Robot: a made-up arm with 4 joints.
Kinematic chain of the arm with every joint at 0, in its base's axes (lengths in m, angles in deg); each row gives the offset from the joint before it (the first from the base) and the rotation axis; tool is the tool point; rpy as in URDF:
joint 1: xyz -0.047 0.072 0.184 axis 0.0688 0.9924 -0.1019
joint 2: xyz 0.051 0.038 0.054 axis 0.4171 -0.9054 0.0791
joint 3: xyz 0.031 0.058 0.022 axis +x
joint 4: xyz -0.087 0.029 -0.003 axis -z
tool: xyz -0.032 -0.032 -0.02 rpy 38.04 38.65 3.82
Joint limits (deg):
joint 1: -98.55..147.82
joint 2: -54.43..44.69
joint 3: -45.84..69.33
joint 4: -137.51..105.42
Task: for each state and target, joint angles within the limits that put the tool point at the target. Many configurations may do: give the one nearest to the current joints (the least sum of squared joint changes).
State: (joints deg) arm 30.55 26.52 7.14 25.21
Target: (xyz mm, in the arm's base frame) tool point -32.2 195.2 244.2
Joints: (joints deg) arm 57.85 26.96 9.79 42.74
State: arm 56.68 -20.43 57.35 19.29
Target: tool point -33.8 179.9 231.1
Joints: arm 50.81 32.57 50.42 -2.34
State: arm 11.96 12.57 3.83 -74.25
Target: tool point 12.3 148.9 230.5
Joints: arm 37.53 -36.88 -10.17 -62.00
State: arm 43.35 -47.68 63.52 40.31
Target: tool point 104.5 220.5 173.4
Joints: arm 80.16 -54.43 69.33 80.83
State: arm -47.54 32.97 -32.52 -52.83
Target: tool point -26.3 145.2 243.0
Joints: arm 1.89 18.20 -40.92 -81.02
